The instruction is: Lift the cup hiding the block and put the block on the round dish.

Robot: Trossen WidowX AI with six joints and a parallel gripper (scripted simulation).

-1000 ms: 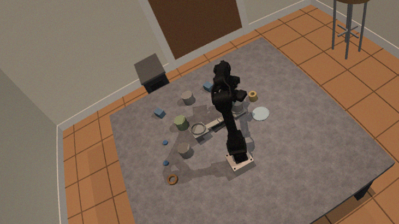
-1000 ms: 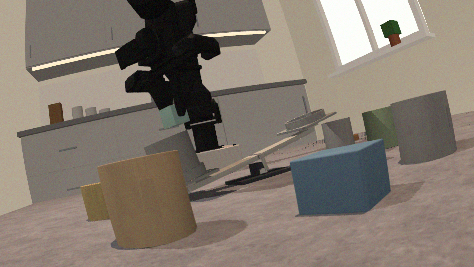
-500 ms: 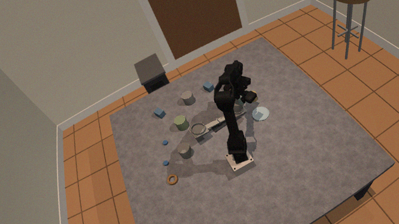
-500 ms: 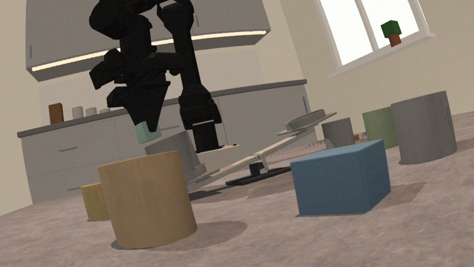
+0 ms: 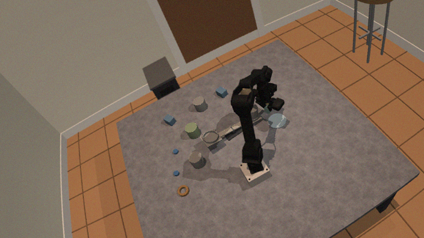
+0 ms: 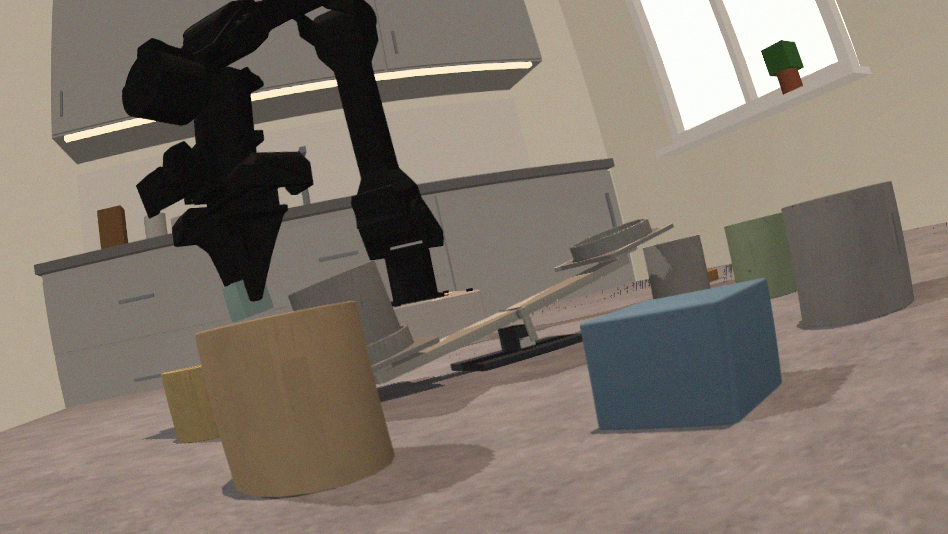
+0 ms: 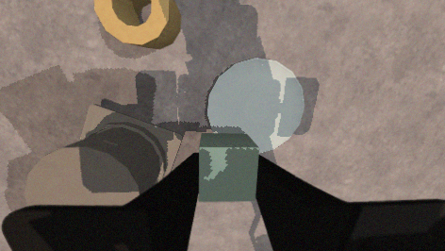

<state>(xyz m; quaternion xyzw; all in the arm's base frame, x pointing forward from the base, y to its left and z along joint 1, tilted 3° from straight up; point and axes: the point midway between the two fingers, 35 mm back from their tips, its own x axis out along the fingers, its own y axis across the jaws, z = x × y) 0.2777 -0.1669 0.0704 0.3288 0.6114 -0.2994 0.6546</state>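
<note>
Right now the pale round dish is 2 cm behind my gripper tip, 3 cm to the right of it and 9 cm below it. From my gripper tip the other things lie so: teal block right at my gripper tip; then green cylinder 10 cm ahead, 41 cm to the left, 5 cm below.
</note>
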